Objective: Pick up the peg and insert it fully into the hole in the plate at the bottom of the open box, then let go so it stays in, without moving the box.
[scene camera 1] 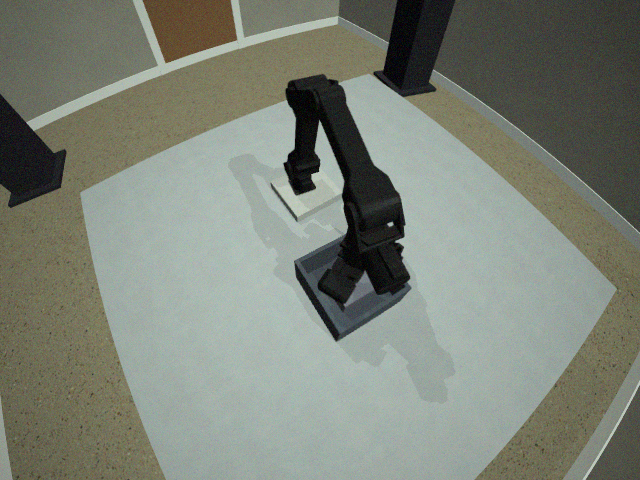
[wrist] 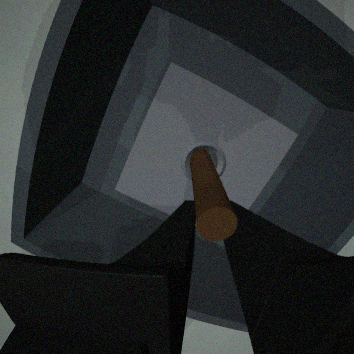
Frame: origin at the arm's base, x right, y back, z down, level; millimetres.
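Seen in the pictures: gripper, fingertip midpoint: [scene camera 1: 349,271] [wrist: 206,209]; arm's base at its link origin: [scene camera 1: 302,184].
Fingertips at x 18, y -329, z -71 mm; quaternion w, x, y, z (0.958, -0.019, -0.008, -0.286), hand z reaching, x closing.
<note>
Offsets run from my fingertips to a thing's middle. "spot": to the spot under its first point. Level surfaces: height alone.
The brown round peg @(dx -5, dy -7, dz +14 mm) [wrist: 210,192] is held between the fingers of my gripper [wrist: 206,209], with its near end towards the wrist camera. Its far end overlaps the left part of the round hole @(spot: dx +4, dy -14, dz +41 mm) [wrist: 220,162] in the pale plate @(dx -4, dy -8, dz +66 mm) [wrist: 150,145]; whether the tip is inside the hole or above it I cannot tell. The plate lies at the bottom of the open dark grey box @(dx -4, dy -8, dz +52 mm) [scene camera 1: 316,303] [wrist: 47,246]. In the scene view the gripper reaches down into the box and hides the peg and the hole.
The arm's base stands on a white square slab [scene camera 1: 310,207] behind the box. The box walls [wrist: 305,180] stand around the plate. Dark pillars [scene camera 1: 417,46] [scene camera 1: 23,155] stand at the back right and at the left, beyond the pale mat @(dz +101 mm) [scene camera 1: 206,361].
</note>
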